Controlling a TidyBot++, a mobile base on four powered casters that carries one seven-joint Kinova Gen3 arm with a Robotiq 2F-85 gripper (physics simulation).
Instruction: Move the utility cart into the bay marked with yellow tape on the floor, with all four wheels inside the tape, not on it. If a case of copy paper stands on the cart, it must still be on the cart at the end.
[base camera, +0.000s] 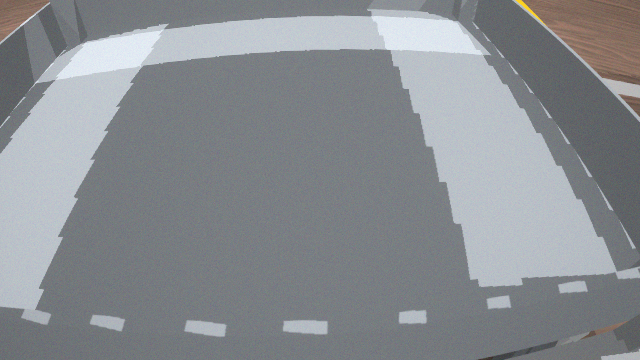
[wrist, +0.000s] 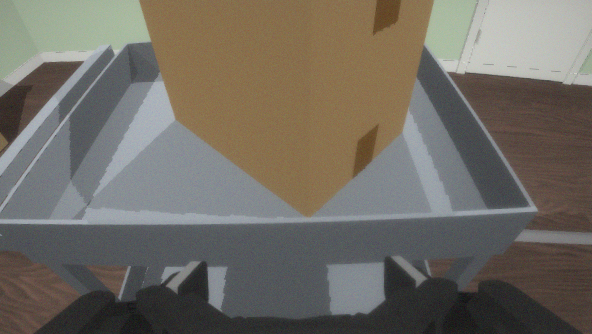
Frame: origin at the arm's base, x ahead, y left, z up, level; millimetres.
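Seen in the pictures: gripper, fingertip midpoint: (wrist: 296, 279).
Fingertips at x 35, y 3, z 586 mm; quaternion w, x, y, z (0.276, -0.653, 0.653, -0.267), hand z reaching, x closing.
A point is followed by its place in that frame.
The grey utility cart (base camera: 260, 175) @(x 294, y 30, z -247 mm) (wrist: 280, 242) @(x 152, y 20, z 431 mm) fills most of both views; the base camera view shows a shelf with raised side walls, and the wrist view its top tray. A brown cardboard case (wrist: 280, 100) @(x 232, y 15, z 556 mm) stands in the top tray, turned with one corner toward the near rim. My gripper (wrist: 296, 279) @(x 35, y 3, z 586 mm) is open and empty, low in the wrist view, at the cart's near side; whether it touches the cart cannot be told. A short piece of yellow tape (base camera: 530, 11) shows on the floor beyond the shelf's right wall. The cart's wheels are hidden.
Brown wood floor (base camera: 590, 40) @(x 910, y -838, z -397 mm) (wrist: 540, 150) @(x 1158, y -1354, z -397 mm) lies around the cart. A pale strip (base camera: 622, 88) @(x 650, y -732, z -389 mm) (wrist: 560, 237) @(x 603, y -1123, z -385 mm) crosses the floor at the right. A green wall (wrist: 75, 25) @(x 2405, y 1687, z -93 mm) and a white door (wrist: 530, 35) @(x 1936, y -1597, z -70 mm) stand behind. A grey rail (wrist: 60, 107) @(x 389, y 386, z 460 mm) runs along the tray's left side.
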